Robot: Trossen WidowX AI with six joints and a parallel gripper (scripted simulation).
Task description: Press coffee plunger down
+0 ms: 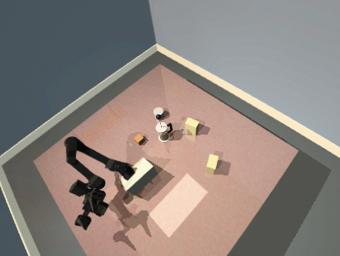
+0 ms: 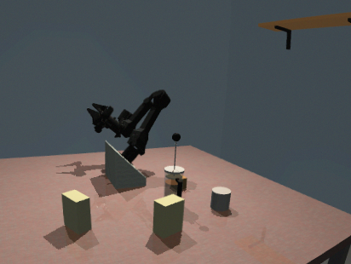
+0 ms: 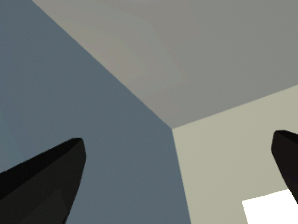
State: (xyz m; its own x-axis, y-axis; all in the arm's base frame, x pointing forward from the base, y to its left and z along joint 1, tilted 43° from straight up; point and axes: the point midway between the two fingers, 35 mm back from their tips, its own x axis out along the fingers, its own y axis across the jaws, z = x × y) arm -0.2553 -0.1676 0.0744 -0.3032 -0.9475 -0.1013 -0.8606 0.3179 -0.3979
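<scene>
The coffee press is 600 mm ahead of my gripper tip, 130 mm to the left of it and 180 mm below it.
</scene>
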